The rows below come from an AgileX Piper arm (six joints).
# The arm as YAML. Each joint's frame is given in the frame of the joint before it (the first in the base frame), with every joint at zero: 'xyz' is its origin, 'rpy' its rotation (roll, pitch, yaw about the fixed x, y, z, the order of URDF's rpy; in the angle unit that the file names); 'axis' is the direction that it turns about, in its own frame. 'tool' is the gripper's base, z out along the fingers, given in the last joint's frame.
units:
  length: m
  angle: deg
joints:
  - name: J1
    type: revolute
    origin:
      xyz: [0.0, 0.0, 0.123]
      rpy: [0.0, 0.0, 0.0]
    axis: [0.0, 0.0, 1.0]
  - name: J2
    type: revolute
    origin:
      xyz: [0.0, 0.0, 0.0]
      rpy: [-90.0, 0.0, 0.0]
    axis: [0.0, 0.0, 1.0]
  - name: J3
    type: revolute
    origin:
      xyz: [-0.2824, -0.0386, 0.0]
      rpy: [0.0, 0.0, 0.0]
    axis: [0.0, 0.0, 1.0]
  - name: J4
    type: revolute
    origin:
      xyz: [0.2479, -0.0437, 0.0]
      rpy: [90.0, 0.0, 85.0]
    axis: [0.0, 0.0, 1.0]
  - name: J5
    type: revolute
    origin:
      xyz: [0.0, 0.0, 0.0]
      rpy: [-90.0, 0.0, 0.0]
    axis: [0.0, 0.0, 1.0]
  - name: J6
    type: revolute
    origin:
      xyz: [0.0, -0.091, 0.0]
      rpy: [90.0, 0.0, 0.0]
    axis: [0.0, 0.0, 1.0]
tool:
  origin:
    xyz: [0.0, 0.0, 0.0]
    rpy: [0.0, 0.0, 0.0]
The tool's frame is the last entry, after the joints.
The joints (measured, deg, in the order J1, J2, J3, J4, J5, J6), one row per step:
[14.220, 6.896, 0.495, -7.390, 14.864, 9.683]
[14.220, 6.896, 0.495, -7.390, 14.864, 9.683]
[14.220, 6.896, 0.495, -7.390, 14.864, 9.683]
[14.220, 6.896, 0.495, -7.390, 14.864, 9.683]
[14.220, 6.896, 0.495, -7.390, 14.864, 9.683]
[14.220, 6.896, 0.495, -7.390, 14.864, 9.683]
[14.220, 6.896, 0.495, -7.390, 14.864, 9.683]
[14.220, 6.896, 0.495, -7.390, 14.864, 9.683]
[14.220, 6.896, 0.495, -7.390, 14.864, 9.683]
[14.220, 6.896, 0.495, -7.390, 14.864, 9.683]
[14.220, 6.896, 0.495, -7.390, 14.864, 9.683]
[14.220, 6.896, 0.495, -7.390, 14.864, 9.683]
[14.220, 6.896, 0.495, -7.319, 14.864, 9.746]
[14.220, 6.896, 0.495, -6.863, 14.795, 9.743]
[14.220, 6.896, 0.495, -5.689, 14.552, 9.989]
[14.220, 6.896, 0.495, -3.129, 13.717, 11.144]
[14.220, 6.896, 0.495, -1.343, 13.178, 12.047]
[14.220, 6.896, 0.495, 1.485, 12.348, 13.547]
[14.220, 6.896, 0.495, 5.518, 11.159, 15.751]
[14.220, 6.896, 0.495, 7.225, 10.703, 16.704]
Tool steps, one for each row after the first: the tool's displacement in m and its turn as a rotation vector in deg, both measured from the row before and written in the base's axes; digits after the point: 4 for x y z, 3 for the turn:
[0.0000, 0.0000, 0.0000, 0.000, 0.000, 0.000]
[0.0000, 0.0000, 0.0000, 0.000, 0.000, 0.000]
[0.0000, 0.0000, 0.0000, 0.000, 0.000, 0.000]
[0.0000, 0.0000, 0.0000, 0.000, 0.000, 0.000]
[0.0000, 0.0000, 0.0000, 0.000, 0.000, 0.000]
[0.0000, 0.0000, 0.0000, 0.000, 0.000, 0.000]
[0.0000, 0.0000, 0.0000, 0.000, 0.000, 0.000]
[0.0000, 0.0000, 0.0000, 0.000, 0.000, 0.000]
[0.0000, 0.0000, 0.0000, 0.000, 0.000, 0.000]
[0.0000, 0.0000, 0.0000, 0.000, 0.000, 0.000]
[0.0000, 0.0000, 0.0000, 0.000, 0.000, 0.000]
[0.0000, 0.0000, 0.0000, 0.128, 0.030, -0.022]
[0.0000, 0.0002, 0.0001, 0.456, 0.045, -0.010]
[0.0000, 0.0005, 0.0003, 1.427, 0.105, -0.094]
[0.0001, 0.0011, 0.0012, 3.765, 0.073, -0.370]
[0.0001, 0.0007, 0.0008, 2.707, 0.122, -0.300]
[0.0001, 0.0010, 0.0013, 4.346, 0.245, -0.511]
[0.0002, 0.0013, 0.0019, 6.260, 0.390, -0.779]
[0.0001, 0.0005, 0.0008, 2.657, 0.226, -0.340]

